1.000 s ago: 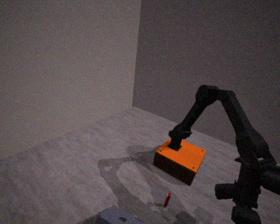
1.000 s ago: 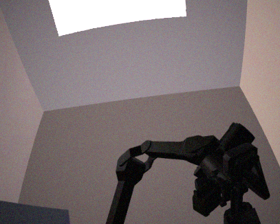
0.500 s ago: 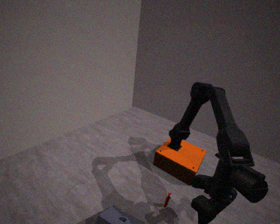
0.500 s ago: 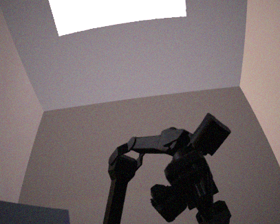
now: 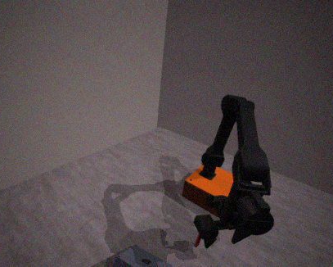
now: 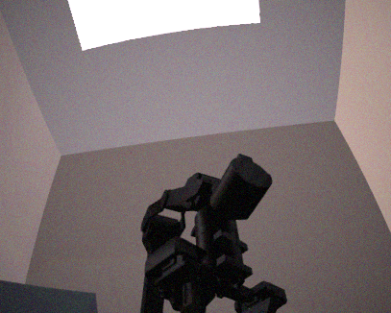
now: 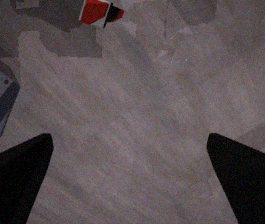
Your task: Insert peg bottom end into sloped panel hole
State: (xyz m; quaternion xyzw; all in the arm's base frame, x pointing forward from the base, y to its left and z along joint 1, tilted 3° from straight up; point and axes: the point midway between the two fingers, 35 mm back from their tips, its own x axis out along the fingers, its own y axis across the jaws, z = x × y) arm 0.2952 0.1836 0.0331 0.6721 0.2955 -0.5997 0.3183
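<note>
Right now the red peg is 20 mm behind my gripper tip, 70 mm to the right of it and 50 mm below it. Round my gripper tip: grey-blue panel: 170 mm ahead, 140 mm to the right, 60 mm below.
</note>
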